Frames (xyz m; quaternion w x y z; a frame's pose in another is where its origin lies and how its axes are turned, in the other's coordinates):
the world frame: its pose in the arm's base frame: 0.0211 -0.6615 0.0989 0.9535 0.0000 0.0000 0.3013
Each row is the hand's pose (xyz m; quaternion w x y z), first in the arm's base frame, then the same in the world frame.
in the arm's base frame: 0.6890 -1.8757 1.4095 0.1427 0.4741 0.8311 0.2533
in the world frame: -0.1511 -1.3775 1.3106 0.2124 0.7025 0.6496 0.1985
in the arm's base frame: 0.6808 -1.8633 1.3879 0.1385 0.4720 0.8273 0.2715
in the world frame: -0.1507 -1.3627 1.2890 0.2139 0.6993 0.6466 0.2171
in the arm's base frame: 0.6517 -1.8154 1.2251 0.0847 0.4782 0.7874 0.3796
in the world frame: -0.1469 -1.3067 1.1262 0.1951 0.6932 0.6067 0.3364
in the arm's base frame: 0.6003 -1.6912 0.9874 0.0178 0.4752 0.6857 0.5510
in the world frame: -0.1176 -1.1755 0.8885 0.1830 0.6598 0.5107 0.5201
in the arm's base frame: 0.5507 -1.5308 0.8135 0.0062 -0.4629 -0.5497 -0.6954
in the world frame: -0.0661 -1.0158 0.7146 0.2036 0.6070 0.3847 0.6649
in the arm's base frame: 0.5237 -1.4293 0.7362 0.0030 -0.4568 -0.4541 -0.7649
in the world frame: -0.0298 -0.9172 0.6373 0.2276 0.5724 0.2954 0.7303
